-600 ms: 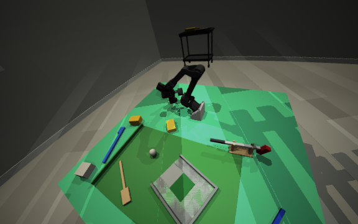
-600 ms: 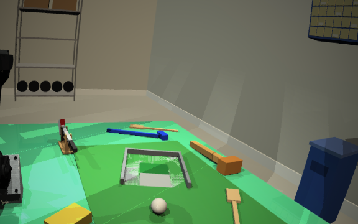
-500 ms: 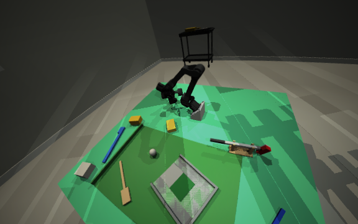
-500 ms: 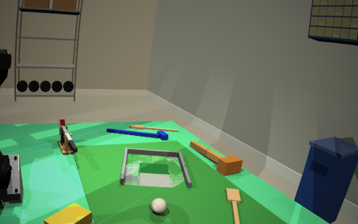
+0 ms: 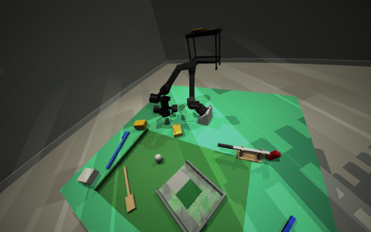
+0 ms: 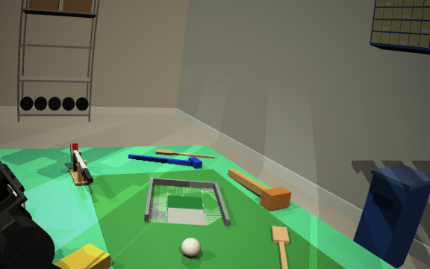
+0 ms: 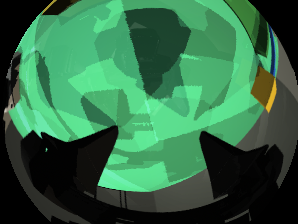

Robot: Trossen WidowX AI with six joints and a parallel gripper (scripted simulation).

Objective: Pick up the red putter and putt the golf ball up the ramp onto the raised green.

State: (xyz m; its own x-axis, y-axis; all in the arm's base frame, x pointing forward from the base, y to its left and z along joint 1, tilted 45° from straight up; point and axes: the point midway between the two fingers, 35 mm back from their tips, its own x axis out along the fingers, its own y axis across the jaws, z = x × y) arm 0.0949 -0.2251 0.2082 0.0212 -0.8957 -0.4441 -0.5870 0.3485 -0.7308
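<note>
Right now the red putter is 65 cm to the left of my gripper tip, 9 cm ahead of it and 5 cm above it. From my gripper tip the other things lie so: white golf ball: 34 cm ahead, 22 cm to the left, 1 cm above.
</note>
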